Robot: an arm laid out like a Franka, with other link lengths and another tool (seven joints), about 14 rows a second.
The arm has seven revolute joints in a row. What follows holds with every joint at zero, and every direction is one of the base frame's.
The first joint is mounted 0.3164 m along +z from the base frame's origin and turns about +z.
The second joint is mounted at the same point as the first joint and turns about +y.
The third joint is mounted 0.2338 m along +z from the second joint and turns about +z.
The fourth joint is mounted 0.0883 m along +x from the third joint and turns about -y.
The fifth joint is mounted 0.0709 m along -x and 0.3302 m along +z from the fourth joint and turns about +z.
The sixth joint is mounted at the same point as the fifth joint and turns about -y.
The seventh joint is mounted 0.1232 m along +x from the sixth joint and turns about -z.
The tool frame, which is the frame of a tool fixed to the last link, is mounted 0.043 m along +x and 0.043 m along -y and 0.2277 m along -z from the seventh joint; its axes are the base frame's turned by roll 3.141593, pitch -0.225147 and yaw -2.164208 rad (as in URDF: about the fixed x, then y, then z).
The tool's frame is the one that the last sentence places.
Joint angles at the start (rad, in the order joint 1, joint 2, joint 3, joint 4, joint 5, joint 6, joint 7):
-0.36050 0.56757 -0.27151 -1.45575 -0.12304 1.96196 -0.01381
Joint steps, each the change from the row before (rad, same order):
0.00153 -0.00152 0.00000 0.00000 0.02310 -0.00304 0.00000
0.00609 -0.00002 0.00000 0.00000 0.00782 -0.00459 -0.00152
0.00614 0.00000 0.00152 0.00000 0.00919 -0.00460 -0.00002
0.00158 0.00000 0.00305 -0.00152 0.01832 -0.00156 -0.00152
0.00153 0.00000 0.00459 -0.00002 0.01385 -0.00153 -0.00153
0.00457 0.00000 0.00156 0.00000 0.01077 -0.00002 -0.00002
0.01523 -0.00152 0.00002 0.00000 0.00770 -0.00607 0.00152
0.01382 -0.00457 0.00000 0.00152 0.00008 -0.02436 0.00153
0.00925 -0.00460 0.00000 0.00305 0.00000 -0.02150 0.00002
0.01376 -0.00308 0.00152 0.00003 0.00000 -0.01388 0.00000
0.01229 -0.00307 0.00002 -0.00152 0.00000 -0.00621 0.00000
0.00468 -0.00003 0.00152 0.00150 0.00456 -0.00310 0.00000
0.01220 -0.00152 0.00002 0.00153 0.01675 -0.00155 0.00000
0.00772 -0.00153 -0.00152 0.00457 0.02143 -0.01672 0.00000
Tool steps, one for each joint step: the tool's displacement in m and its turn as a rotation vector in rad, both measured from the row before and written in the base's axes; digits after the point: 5 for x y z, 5 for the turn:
0.00144 0.00386 -0.00115 0.01761 -0.01172 -0.00884
0.00221 0.00463 -0.00125 0.00821 -0.00027 0.00326
0.00279 0.00564 -0.00152 0.00975 -0.00147 0.00260
0.00220 0.00512 -0.00261 0.01674 -0.00771 -0.00255
0.00298 0.00520 -0.00172 0.01347 -0.00679 0.00081
0.00315 0.00469 -0.00088 0.00871 -0.00601 0.00139
0.00559 0.00979 -0.00040 0.00806 -0.00052 0.00949
0.00128 0.00956 0.00010 0.00968 0.01495 0.00844
0.00047 0.00665 0.00131 0.00753 0.01146 0.00609
0.00323 0.00958 -0.00014 0.00646 0.00879 0.01278
0.00326 0.00740 0.00038 0.00277 0.00377 0.01109
0.00230 0.00426 -0.00017 0.00502 -0.00103 0.00385
0.00582 0.00929 0.00040 0.01275 -0.00939 0.00550
0.00139 0.00793 -0.00034 0.02132 -0.00059 -0.00366

